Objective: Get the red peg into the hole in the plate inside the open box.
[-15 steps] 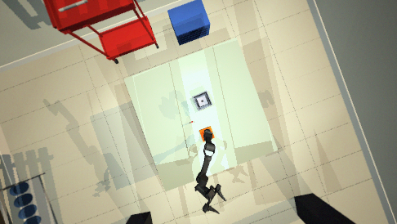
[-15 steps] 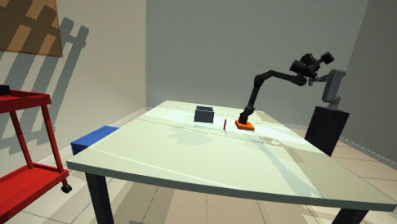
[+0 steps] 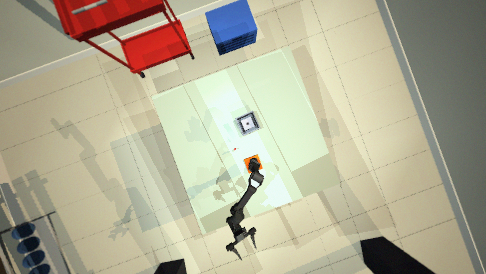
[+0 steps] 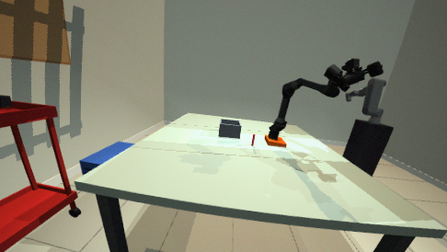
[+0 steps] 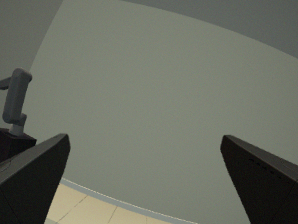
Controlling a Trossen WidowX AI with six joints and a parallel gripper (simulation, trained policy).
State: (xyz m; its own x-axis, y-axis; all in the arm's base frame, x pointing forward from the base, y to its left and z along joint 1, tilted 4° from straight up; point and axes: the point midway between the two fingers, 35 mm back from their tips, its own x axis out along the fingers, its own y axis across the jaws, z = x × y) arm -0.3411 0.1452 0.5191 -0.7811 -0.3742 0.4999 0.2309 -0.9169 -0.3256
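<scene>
Right now the red peg is 550 mm ahead of my gripper tip and 500 mm below it. Also, from my gripper tip: dark box 740 mm ahead, 150 mm to the right, 510 mm below.
</scene>
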